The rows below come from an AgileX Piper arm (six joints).
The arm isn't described. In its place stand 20 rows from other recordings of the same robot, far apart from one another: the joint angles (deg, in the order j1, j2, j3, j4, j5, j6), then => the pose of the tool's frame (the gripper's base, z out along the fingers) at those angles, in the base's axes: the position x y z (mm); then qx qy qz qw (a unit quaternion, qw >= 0).
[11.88 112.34 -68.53 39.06 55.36 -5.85] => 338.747 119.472 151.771 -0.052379 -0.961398 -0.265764 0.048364
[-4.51 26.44 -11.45 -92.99 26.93 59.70] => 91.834 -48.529 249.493 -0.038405 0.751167 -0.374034 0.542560
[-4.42 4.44 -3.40 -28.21 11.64 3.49] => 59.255 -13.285 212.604 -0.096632 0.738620 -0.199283 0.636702
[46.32 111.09 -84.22 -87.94 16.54 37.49] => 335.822 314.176 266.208 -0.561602 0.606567 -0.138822 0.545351
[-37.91 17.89 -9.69 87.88 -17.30 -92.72] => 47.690 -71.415 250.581 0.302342 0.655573 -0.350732 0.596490
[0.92 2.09 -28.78 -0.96 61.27 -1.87] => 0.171 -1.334 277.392 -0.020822 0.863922 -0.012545 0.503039
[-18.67 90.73 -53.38 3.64 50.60 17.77] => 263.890 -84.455 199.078 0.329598 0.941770 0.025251 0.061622
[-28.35 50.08 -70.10 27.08 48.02 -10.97] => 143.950 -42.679 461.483 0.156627 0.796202 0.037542 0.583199
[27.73 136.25 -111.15 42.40 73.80 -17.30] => 393.374 273.359 155.521 0.252731 -0.903902 -0.339320 0.062856
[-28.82 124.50 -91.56 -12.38 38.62 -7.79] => 397.511 -232.613 153.455 0.109983 0.969662 -0.142223 0.165627
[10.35 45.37 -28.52 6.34 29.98 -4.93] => 143.574 31.326 260.689 -0.089024 0.907780 0.063987 0.404866
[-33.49 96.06 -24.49 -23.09 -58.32 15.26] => 243.970 -125.003 162.876 0.131847 0.753622 -0.042321 0.642557
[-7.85 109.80 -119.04 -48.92 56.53 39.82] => 418.699 -115.489 422.592 0.273145 0.789452 -0.291084 0.466291
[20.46 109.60 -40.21 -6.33 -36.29 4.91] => 315.803 124.161 116.455 -0.170313 0.841015 0.117770 0.499817
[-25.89 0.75 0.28 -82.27 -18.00 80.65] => 59.698 1.999 214.346 0.027606 0.667542 -0.072401 0.740529
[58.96 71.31 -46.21 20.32 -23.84 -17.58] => 154.875 232.578 341.122 -0.289355 0.628889 0.318351 0.647631
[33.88 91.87 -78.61 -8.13 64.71 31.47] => 277.036 172.005 303.514 -0.041203 0.985845 0.022590 0.160938
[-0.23 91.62 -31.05 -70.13 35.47 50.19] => 233.373 -50.599 138.516 -0.077437 0.941086 -0.301460 0.132222
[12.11 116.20 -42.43 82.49 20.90 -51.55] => 284.062 93.867 52.778 0.126160 0.963295 0.222325 0.081967
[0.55 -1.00 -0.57 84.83 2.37 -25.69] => 53.884 4.265 217.257 0.312812 0.588958 0.382663 0.639411
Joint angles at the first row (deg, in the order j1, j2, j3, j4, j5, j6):
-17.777 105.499 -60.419 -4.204 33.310 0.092
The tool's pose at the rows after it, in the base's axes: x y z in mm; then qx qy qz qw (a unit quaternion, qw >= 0):
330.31 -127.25 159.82 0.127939 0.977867 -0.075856 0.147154
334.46 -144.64 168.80 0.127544 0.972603 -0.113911 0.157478
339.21 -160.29 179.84 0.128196 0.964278 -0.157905 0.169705
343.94 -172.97 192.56 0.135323 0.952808 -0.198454 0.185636
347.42 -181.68 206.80 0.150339 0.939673 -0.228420 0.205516
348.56 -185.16 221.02 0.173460 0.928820 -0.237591 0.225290
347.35 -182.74 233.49 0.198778 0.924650 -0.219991 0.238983
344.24 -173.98 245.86 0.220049 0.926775 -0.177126 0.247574
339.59 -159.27 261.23 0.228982 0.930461 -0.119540 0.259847
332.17 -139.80 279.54 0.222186 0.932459 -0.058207 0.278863
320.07 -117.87 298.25 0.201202 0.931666 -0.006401 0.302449
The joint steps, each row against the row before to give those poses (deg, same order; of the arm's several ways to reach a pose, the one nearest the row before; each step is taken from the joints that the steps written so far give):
-2.056 0.449 -2.250 -4.527 0.252 1.493
-1.508 0.404 -2.532 -6.147 0.254 2.943
-0.991 0.317 -2.625 -7.398 0.365 4.382
-0.604 0.102 -2.485 -6.979 0.436 5.104
-0.336 -0.369 -2.082 -5.247 0.477 4.946
-0.171 -0.953 -1.512 -1.465 0.631 3.212
-0.067 -1.453 -0.978 3.731 0.974 -0.262
0.075 -2.095 -0.539 8.445 1.543 -3.798
0.336 -2.972 -0.027 10.670 1.736 -5.864
0.653 -3.922 0.790 10.862 1.620 -6.645
0.994 -4.835 1.956 9.090 1.182 -6.248

